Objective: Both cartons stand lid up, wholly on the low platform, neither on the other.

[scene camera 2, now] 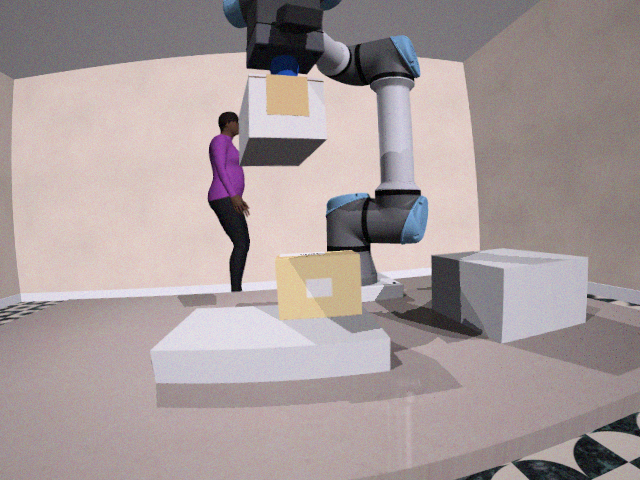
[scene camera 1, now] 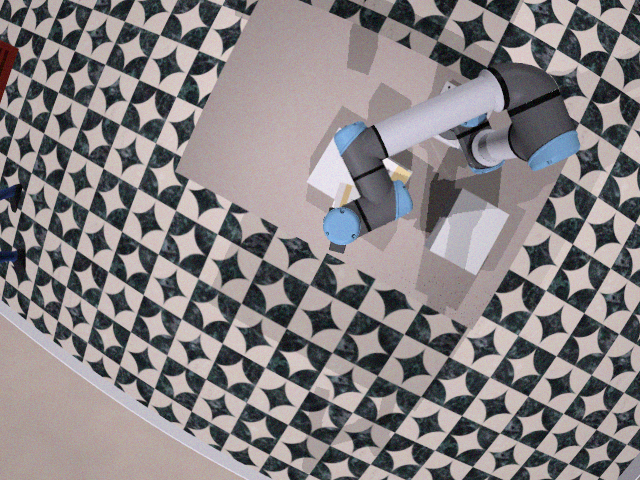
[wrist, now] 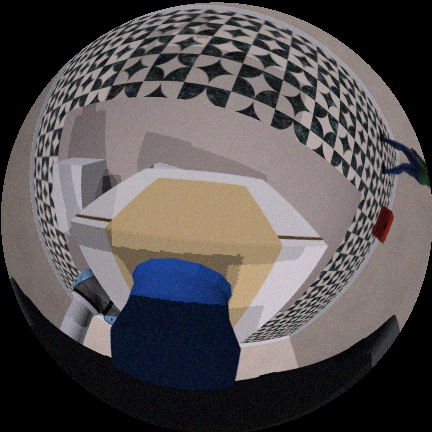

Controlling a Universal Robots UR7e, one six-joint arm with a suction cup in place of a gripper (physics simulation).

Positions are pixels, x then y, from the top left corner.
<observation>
My suction cup (wrist: 174, 330) carries a carton (scene camera 2: 282, 121), clear of everything else. A carton (scene camera 2: 318, 284) rests on a low platform (scene camera 2: 233, 344). A taller block (scene camera 2: 505, 294) rests on the table.
</observation>
